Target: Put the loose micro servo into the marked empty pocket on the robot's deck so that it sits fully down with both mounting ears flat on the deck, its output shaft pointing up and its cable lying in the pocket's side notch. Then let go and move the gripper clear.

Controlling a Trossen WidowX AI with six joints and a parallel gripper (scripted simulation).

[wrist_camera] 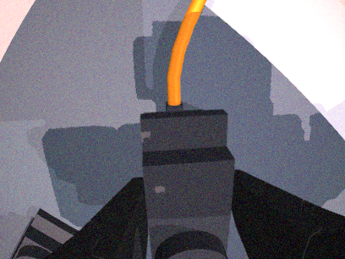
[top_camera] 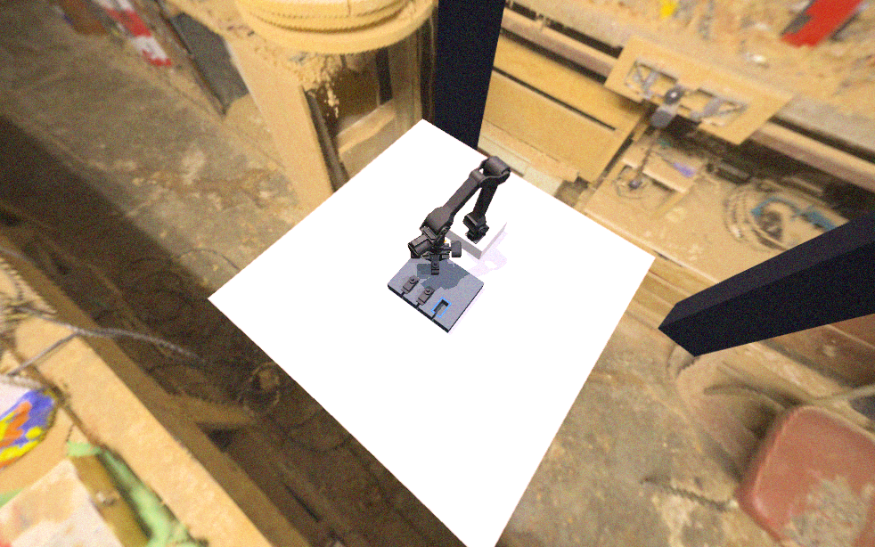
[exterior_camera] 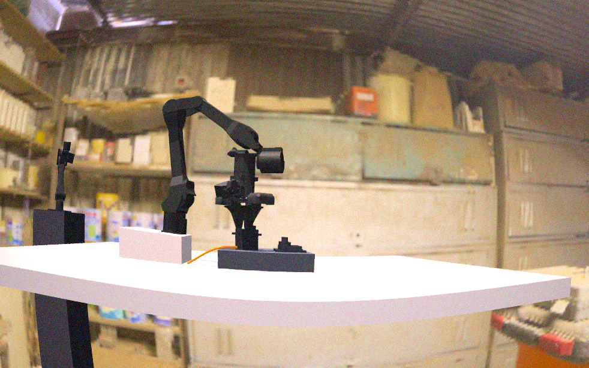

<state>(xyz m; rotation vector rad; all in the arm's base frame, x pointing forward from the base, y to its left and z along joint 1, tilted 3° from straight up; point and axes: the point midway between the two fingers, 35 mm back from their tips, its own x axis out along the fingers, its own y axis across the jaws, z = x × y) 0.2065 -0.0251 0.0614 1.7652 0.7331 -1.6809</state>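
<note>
Right now my gripper tip is 10 mm short of the grey deck, 50 mm to the right of it and 70 mm above it.
</note>
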